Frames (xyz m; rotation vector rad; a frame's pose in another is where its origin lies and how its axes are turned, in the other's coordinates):
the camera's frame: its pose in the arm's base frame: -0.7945 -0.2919 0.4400 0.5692 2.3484 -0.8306
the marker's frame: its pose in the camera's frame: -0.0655 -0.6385 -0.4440 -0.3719 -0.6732 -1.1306
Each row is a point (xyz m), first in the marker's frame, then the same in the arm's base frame.
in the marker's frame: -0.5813 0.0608 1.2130
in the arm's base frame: -0.0876 -0.0843 0.5099
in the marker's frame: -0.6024 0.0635 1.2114
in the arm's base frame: -0.0831 -0.0640 0.5148
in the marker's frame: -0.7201 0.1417 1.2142
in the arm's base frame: -0.0756 0.0741 0.4856
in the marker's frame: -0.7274 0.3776 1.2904
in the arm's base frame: -0.1131 0.1699 0.2599
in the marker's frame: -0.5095 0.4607 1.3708
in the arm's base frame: -0.1555 -0.0013 0.0874
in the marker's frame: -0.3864 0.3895 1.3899
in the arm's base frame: -0.1497 -0.1443 0.0977
